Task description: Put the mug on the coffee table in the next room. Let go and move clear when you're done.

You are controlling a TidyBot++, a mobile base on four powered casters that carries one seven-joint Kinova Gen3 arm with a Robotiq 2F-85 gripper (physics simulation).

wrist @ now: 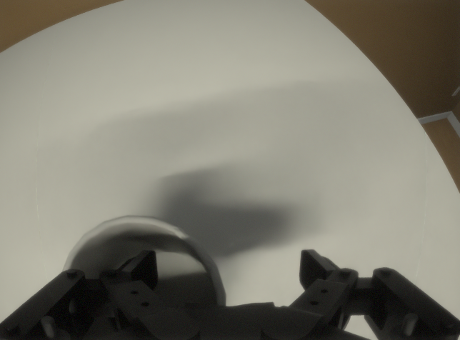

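A light mug [204,265] stands on a white table [225,60], seen from above at the lower left of the wrist view. Its round rim shows, and its inside is partly in shadow. My gripper [228,267] is open, with its fingers wide apart. The left finger shows over the mug's opening and the right finger is off to the right of the mug, over the table. The mug's lower part is hidden behind the gripper. Whether the left finger is inside the mug or above it I cannot tell.
The table's curved-looking edges run across the top left and down the right. Beyond them are a brown wall [395,40] and, at the right, a pale baseboard [435,118] with brown floor below it. A dark shadow lies on the table beside the mug.
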